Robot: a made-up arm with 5 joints.
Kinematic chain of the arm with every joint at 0, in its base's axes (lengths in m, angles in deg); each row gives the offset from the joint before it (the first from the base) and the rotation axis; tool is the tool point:
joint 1: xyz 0 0 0.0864 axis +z
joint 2: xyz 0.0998 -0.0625 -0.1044 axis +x
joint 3: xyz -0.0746 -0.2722 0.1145 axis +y
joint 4: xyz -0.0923 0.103 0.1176 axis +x
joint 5: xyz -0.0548 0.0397 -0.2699 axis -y
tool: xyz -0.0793 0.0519 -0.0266
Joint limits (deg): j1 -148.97..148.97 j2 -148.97..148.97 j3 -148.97..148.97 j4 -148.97..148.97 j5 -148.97..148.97
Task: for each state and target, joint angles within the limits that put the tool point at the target. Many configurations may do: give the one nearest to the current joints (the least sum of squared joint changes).
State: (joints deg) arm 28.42 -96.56 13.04 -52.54 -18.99
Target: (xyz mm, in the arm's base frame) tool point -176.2 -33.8 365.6
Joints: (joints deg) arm 16.90 -105.01 -13.10 -65.29 -6.77
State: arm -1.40 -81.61 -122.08 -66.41 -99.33
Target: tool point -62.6 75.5 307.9
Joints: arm 20.87 -119.87 -81.73 -92.97 -107.37
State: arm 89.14 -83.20 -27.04 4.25 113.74
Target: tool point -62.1 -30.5 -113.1
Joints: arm 76.95 -65.32 -20.17 49.46 123.11
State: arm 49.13 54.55 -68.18 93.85 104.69
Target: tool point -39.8 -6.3 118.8
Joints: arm 56.98 42.60 -71.55 58.86 115.50
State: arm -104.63 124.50 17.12 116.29 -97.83
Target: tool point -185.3 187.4 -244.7
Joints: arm -109.77 148.97 2.83 76.46 -108.54
